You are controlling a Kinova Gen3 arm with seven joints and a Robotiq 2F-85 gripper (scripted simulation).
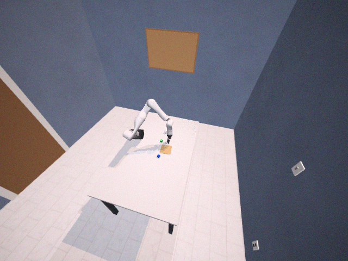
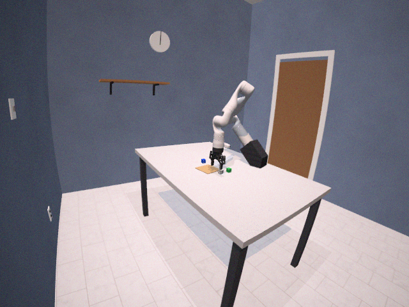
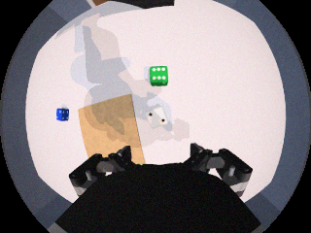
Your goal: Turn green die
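The white die lies 5 cm behind my hand and 4 cm below it. The rest, counted from my hand: green die: 12 cm behind, 4 cm below, 2 cm to the left; then blue die: 24 cm to the right, 10 cm behind, 4 cm below; then tan mat: 11 cm to the right, 6 cm below, 3 cm behind.
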